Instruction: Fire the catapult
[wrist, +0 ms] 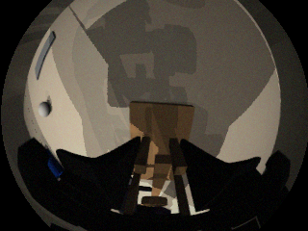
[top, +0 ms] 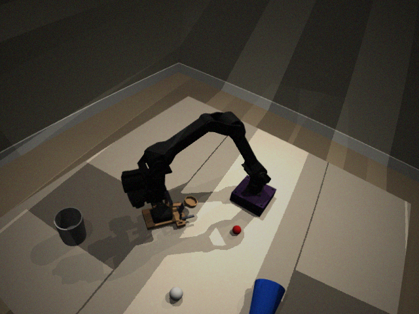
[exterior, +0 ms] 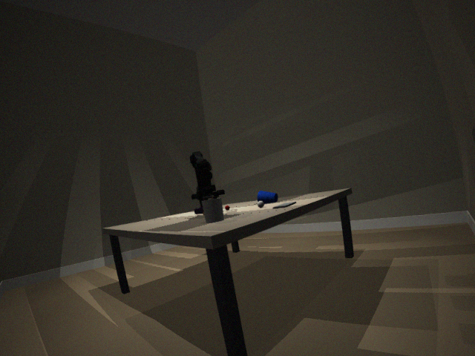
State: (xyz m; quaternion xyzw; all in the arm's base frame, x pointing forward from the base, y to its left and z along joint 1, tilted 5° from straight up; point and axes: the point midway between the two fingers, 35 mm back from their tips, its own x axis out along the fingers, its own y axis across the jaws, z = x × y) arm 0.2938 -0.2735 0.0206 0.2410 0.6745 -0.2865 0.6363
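My gripper tip is now 280 mm to the right of the red ball, 90 mm past it and 20 mm above it. Also, from my gripper tip: white mug: 200 mm to the right, 200 mm ahead, 10 mm below; wooden catapult: 60 mm to the left, 40 mm behind, 20 mm above; flat dark slab: 390 mm ahead, 140 mm to the left, 30 mm below.
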